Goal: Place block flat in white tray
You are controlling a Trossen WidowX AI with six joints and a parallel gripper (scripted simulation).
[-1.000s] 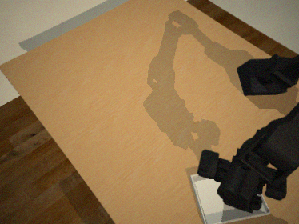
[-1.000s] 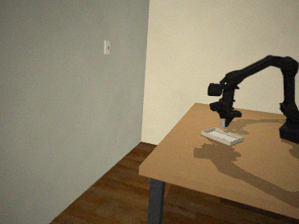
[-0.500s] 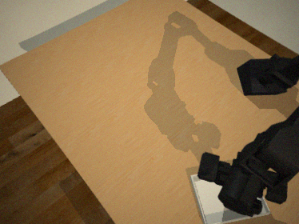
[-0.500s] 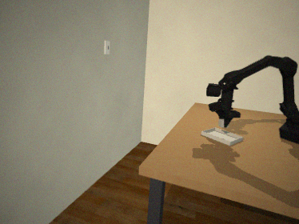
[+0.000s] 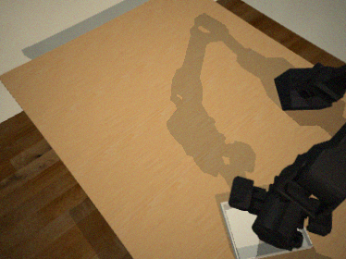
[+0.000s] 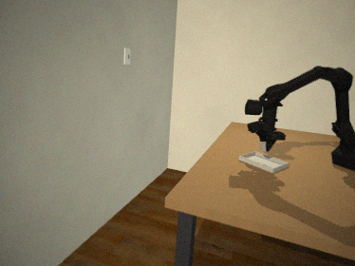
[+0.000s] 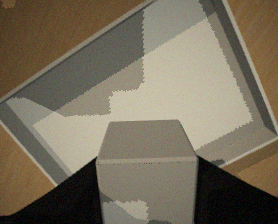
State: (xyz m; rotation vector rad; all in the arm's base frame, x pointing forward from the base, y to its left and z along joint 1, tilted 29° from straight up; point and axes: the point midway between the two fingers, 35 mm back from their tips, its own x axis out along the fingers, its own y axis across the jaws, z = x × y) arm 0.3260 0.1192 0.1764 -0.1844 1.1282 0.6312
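My hand is 9 cm above the white tray. Round my hand: block 2 cm below.
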